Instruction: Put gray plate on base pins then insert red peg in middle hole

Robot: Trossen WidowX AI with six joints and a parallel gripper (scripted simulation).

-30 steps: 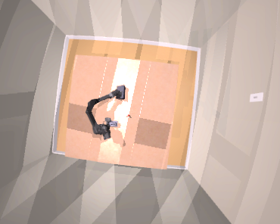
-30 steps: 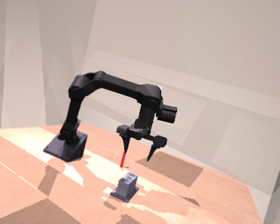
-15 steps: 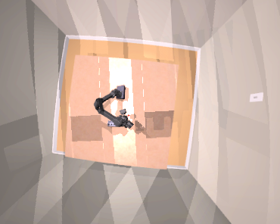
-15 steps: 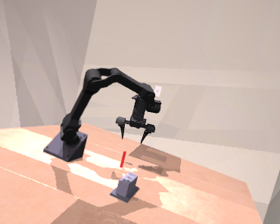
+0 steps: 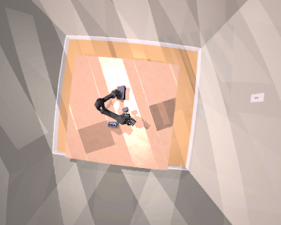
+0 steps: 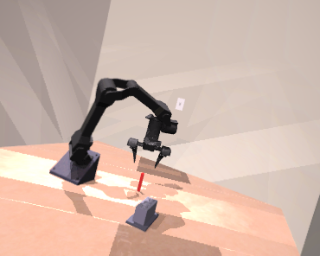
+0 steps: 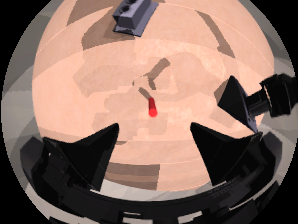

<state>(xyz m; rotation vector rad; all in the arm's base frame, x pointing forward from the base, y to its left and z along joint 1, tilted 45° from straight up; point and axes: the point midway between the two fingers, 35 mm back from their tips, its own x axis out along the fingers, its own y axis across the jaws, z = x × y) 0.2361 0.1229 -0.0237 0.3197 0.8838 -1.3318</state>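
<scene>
The red peg lies 7 cm below my gripper tip. Round my gripper tip: gray plate (12 cm ahead, 19 cm to the right, 7 cm below); dark base (11 cm ahead, 19 cm to the right, 11 cm below).
</scene>
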